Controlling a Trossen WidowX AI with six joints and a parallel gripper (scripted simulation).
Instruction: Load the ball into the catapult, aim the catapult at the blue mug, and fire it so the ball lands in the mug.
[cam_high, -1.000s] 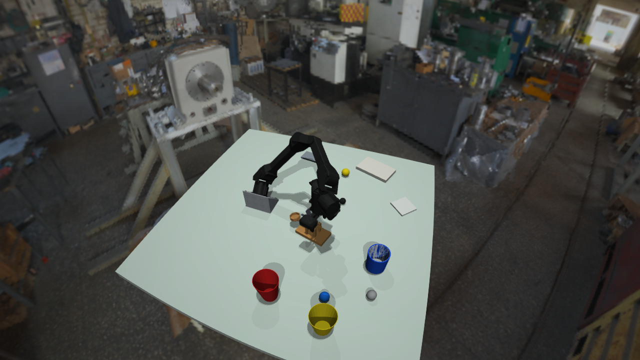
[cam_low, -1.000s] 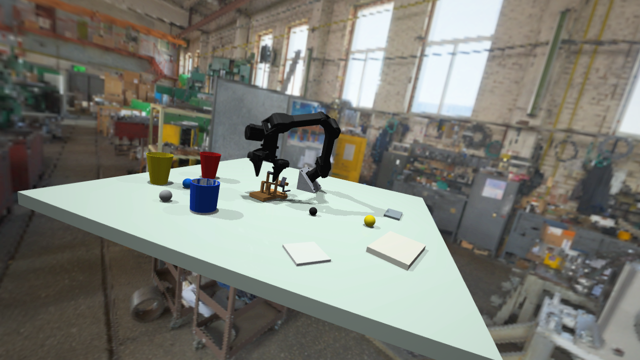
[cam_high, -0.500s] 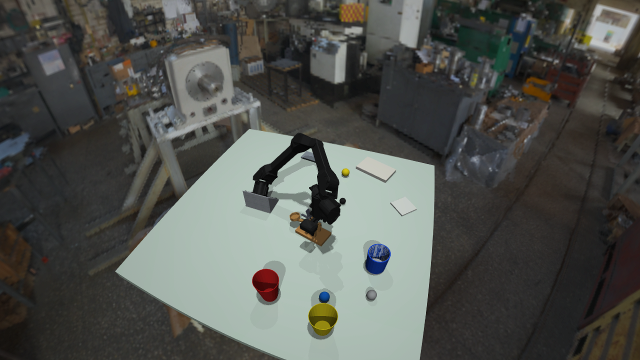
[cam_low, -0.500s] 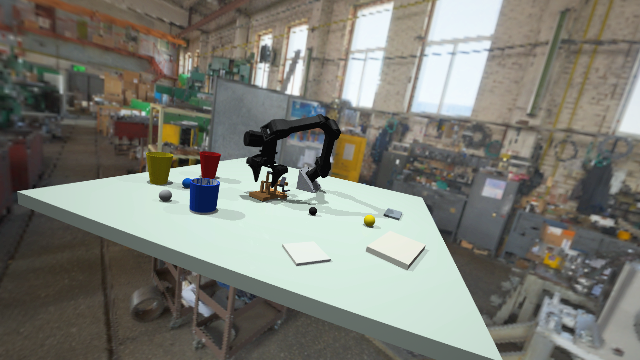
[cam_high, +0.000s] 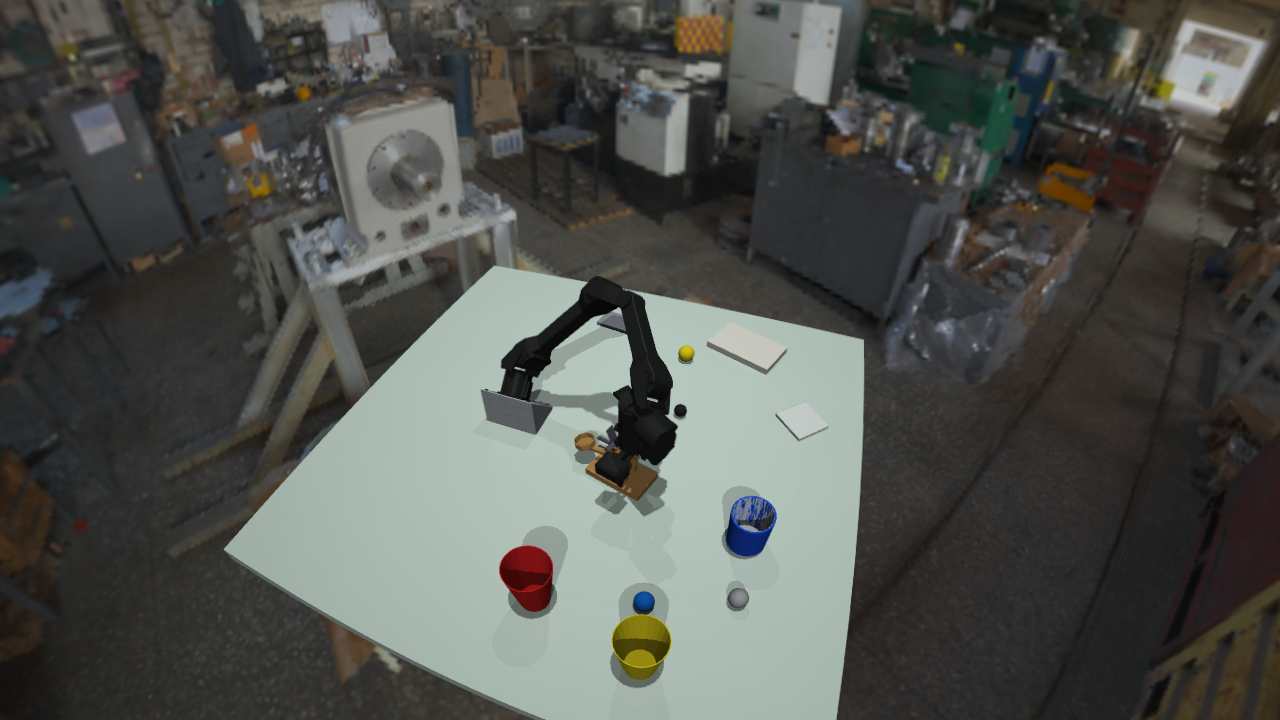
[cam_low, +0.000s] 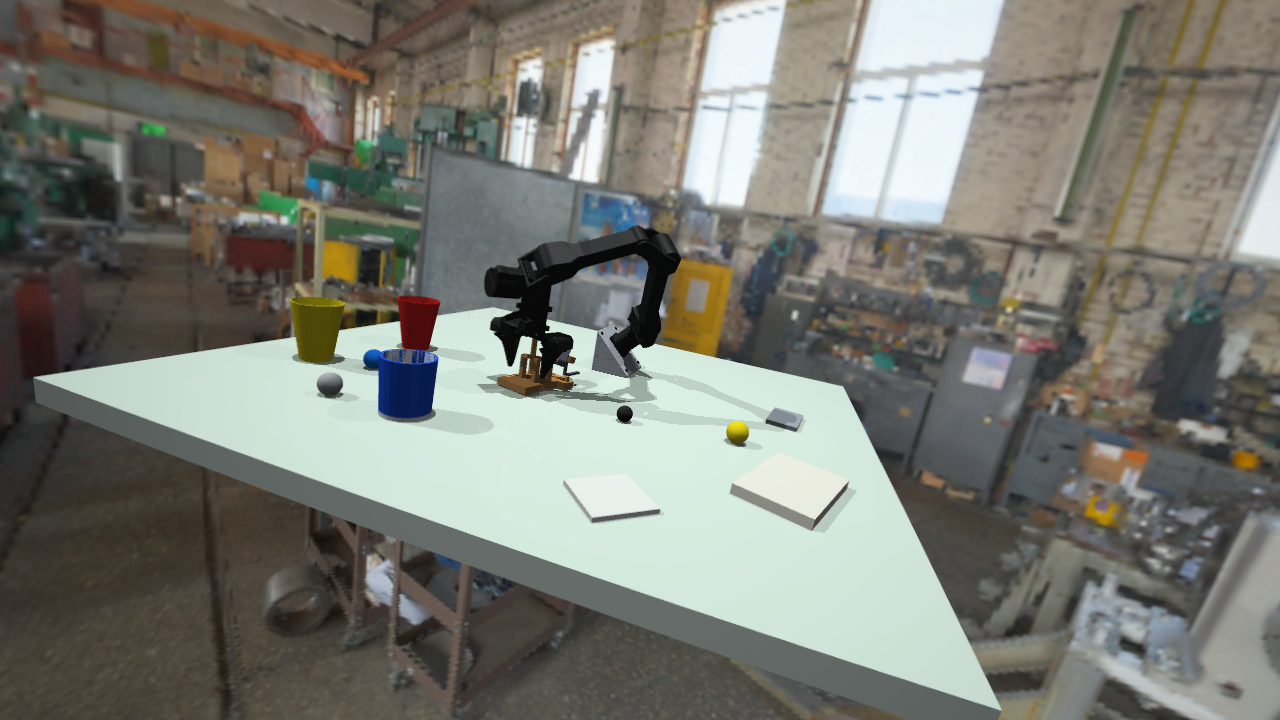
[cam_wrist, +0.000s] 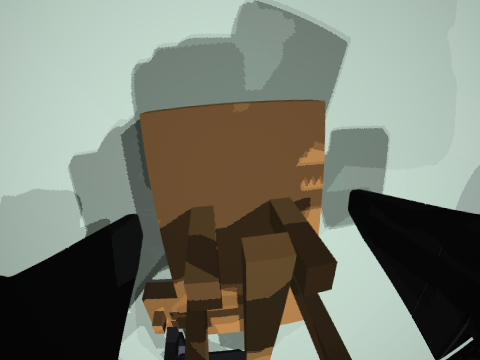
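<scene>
The black ball is 6 cm ahead of my gripper tip, 24 cm to the left of it and 2 cm below it. Round my gripper tip: blue ball 10 cm ahead, 29 cm to the right, 1 cm below; then blue mug 27 cm ahead, 10 cm to the right, 1 cm below; then catapult 6 cm behind, 4 cm to the left, 2 cm above.
</scene>
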